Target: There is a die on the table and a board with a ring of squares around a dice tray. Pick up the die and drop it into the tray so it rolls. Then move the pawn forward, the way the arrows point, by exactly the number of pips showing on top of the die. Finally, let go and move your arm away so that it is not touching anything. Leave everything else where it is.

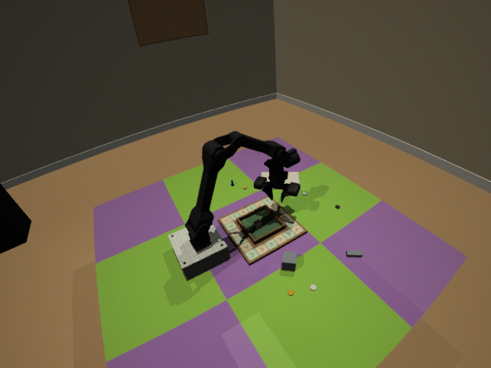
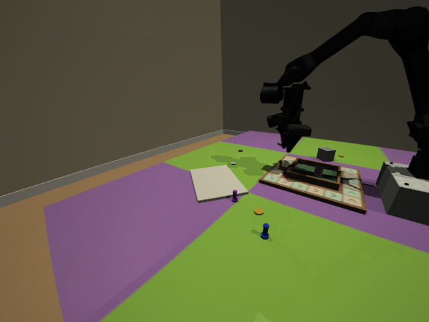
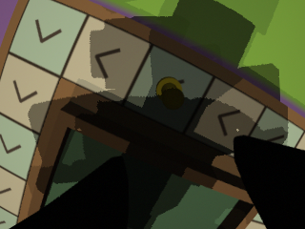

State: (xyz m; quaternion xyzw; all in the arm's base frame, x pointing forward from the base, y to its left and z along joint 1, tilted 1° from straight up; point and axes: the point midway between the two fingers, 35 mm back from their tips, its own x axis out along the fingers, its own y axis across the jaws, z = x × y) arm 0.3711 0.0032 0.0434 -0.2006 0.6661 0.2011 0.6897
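Right now my gripper tip is 1 cm short of the yellow pawn and 6 cm above it. Round my gripper tip: purple pawn: 6 cm ahead, 25 cm to the left, 7 cm below; then grey cube: 13 cm behind, 24 cm to the right, 6 cm below; then die: 12 cm behind, 1 cm to the right, 6 cm below.
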